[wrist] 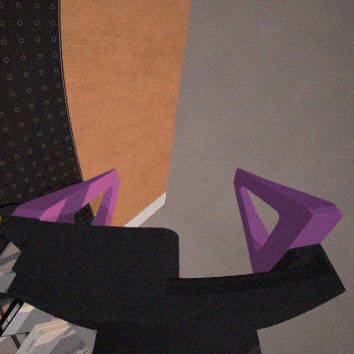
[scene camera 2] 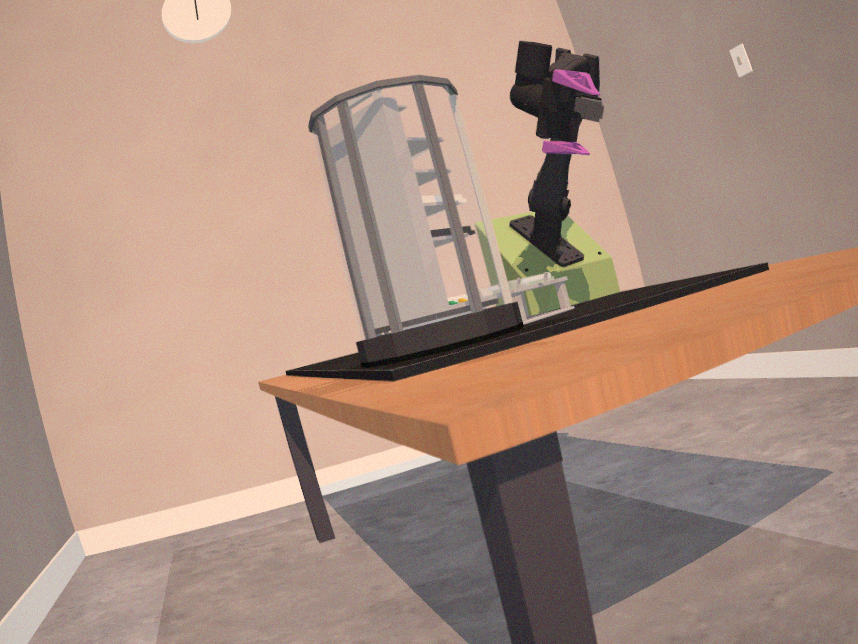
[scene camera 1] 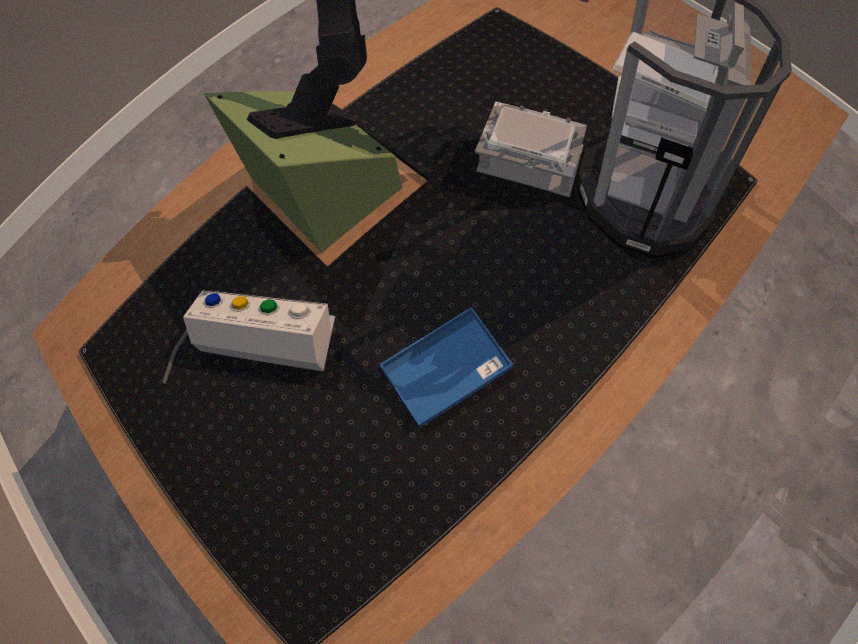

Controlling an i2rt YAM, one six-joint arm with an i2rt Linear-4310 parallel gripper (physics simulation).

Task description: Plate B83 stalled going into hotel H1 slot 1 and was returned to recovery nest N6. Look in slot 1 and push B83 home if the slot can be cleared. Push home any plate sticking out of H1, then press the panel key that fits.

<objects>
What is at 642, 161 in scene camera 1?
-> A grey slotted rack tower.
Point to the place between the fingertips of the gripper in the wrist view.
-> At 176, 175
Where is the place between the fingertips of the gripper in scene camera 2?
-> At 591, 124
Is the gripper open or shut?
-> Open.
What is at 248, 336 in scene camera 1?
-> A white button box.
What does the gripper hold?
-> Nothing.
</objects>
